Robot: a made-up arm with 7 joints. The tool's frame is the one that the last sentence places.
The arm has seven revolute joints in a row. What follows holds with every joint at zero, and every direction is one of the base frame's. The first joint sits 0.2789 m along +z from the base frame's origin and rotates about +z. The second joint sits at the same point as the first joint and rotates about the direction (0, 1, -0.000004). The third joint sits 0.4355 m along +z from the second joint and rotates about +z. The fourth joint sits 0.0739 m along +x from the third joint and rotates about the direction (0, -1, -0.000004). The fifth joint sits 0.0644 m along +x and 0.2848 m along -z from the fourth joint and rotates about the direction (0, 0.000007, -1). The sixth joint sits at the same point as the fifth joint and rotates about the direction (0, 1, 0.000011). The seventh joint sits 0.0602 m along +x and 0.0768 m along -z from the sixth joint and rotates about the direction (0, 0.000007, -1). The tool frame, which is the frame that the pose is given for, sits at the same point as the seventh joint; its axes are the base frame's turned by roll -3.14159, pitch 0.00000 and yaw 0.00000 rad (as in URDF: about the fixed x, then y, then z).
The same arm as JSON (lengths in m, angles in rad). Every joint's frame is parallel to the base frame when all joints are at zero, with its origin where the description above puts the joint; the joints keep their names.
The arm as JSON. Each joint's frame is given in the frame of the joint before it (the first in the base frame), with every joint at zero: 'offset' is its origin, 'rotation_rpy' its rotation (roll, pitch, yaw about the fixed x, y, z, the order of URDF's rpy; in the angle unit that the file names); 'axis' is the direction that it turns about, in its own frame. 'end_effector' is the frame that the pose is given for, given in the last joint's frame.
{"length_unit": "m", "angle_unit": "rad", "chain": [{"id": "joint 1", "offset": [0.0, 0.0, 0.2789], "rotation_rpy": [0.0, 0.0, 0.0], "axis": [0.0, 0.0, 1.0]}, {"id": "joint 2", "offset": [0.0, 0.0, 0.0], "rotation_rpy": [0.0, 0.0, 0.0], "axis": [0.0, 1.0, 0.0]}, {"id": "joint 3", "offset": [0.0, 0.0, 0.4355], "rotation_rpy": [0.0, 0.0, 0.0], "axis": [0.0, 0.0, 1.0]}, {"id": "joint 4", "offset": [0.0739, 0.0, 0.0], "rotation_rpy": [0.0, 0.0, 0.0], "axis": [0.0, -1.0, 0.0]}, {"id": "joint 5", "offset": [0.0644, 0.0, -0.2848], "rotation_rpy": [0.0, 0.0, 0.0], "axis": [0.0, 0.0, -1.0]}, {"id": "joint 6", "offset": [0.0, 0.0, 0.0], "rotation_rpy": [0.0, 0.0, 0.0], "axis": [0.0, 1.0, 0.0]}, {"id": "joint 7", "offset": [0.0602, 0.0, -0.0768], "rotation_rpy": [0.0, 0.0, 0.0], "axis": [0.0, 0.0, -1.0]}], "end_effector": {"offset": [0.0, 0.0, 0.0], "rotation_rpy": [-3.1416, 0.0, 0.0]}}
